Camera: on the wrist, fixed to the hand. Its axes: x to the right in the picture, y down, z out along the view.
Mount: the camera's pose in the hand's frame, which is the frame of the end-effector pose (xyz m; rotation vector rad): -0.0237 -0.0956 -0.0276 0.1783 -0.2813 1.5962
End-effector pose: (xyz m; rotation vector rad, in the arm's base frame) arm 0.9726 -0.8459 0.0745 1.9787 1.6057 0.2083
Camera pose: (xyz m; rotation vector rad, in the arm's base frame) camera 0.8727 -0.8483 0.0528 2.7717 -0.4167 0.3373
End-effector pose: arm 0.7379 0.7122 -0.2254 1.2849 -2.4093 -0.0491
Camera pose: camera 0.8351 0.6806 -0.2289 -0.8932 -2.9628 0.4507
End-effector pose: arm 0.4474 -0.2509 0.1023 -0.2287 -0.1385 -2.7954
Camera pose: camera 0.4337 -0.1569 0.0645 -0.4264 -0.1603 -1.1544
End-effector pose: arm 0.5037 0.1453 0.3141 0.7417 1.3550 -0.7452
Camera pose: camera 0.4079 0.1144 0.3324 1.4541 0.1503 0.3352
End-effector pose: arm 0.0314 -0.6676 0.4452 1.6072 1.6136 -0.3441
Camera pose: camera -0.0702 -0.6795 0.4462 2.2914 -0.1952 0.1651
